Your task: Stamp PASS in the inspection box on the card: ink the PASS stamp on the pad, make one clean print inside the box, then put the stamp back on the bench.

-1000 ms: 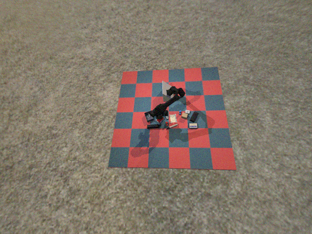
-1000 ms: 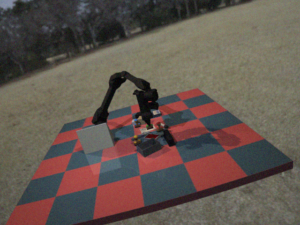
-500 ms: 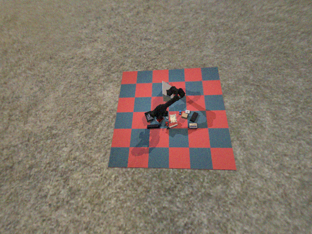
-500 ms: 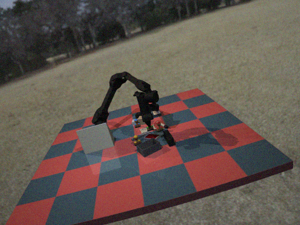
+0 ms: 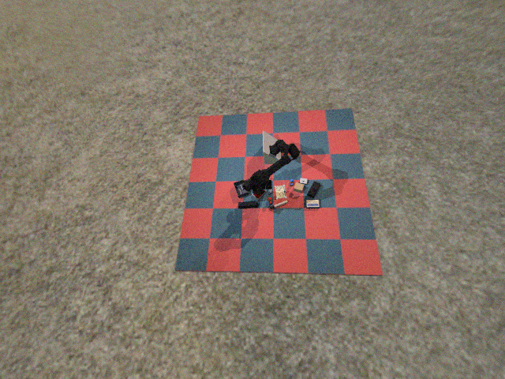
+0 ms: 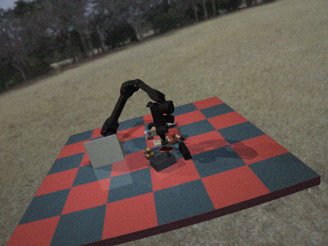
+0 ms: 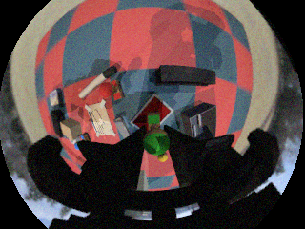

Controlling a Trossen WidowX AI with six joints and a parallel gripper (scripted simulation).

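Now: the ink pad 7 cm below my gripper tip. The rest, counted from my gripper tip: yellow-knobbed stamp (10 cm behind, 1 cm to the right, 6 cm below); red-knobbed stamp (7 cm ahead, 7 cm to the left, 6 cm below); long black block (8 cm ahead, 9 cm to the right, 6 cm below).
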